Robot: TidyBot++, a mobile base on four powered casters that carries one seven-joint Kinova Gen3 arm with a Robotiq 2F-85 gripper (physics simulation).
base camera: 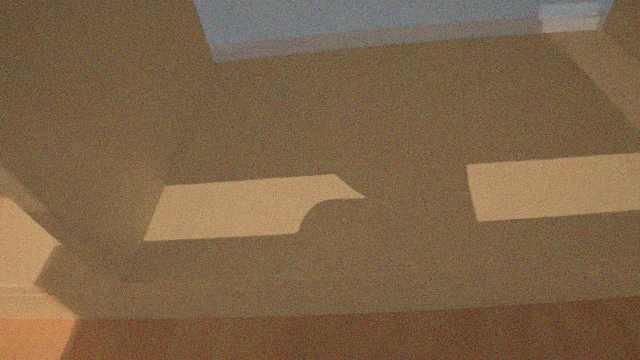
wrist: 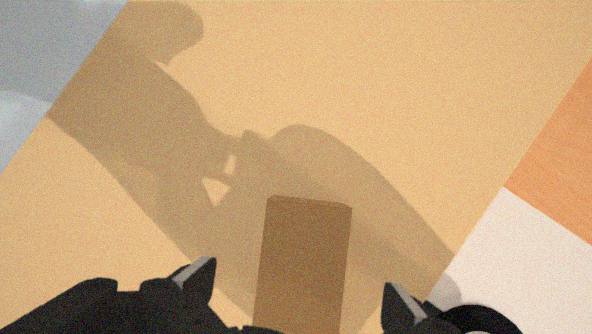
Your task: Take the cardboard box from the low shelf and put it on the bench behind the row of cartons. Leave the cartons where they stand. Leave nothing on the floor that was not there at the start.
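Places are measured from the arm's base along level axes (x ahead, y left, z up), in metres.
Pixels of known places: gripper, between the fingertips: (wrist: pixel 297 288).
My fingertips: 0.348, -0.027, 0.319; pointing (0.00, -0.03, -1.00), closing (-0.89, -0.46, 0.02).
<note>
Behind a point stands the place of what it marks, as x, y, z.
A brown cardboard box (wrist: pixel 302 265) {0.344, -0.025, 0.264} shows in the wrist view at the bottom centre, on a wide tan surface (wrist: pixel 375 75) {0.378, -0.186, 0.214}. Its lower end is cut off by the picture edge. My gripper (wrist: pixel 297 288) {0.348, -0.027, 0.319} is open, with one black finger to the left of the box and one to the right in the picture. There is a visible gap on each side, and neither finger touches it. The height of the fingers above the box is hard to judge. Whether the tan surface is the shelf or the bench cannot be told. The row of cartons does not show in either view.
The arm's shadow falls across the tan surface and the box. A white area (wrist: pixel 530 250) and an orange floor area (wrist: pixel 555 165) {-0.193, -0.525, -0.396} lie beyond its right edge. In the base camera view, a large brown surface (base camera: pixel 350 110) {0.448, -0.012, -0.317} with sunlit patches fills most of the picture, above a reddish-brown strip (base camera: pixel 320 340).
</note>
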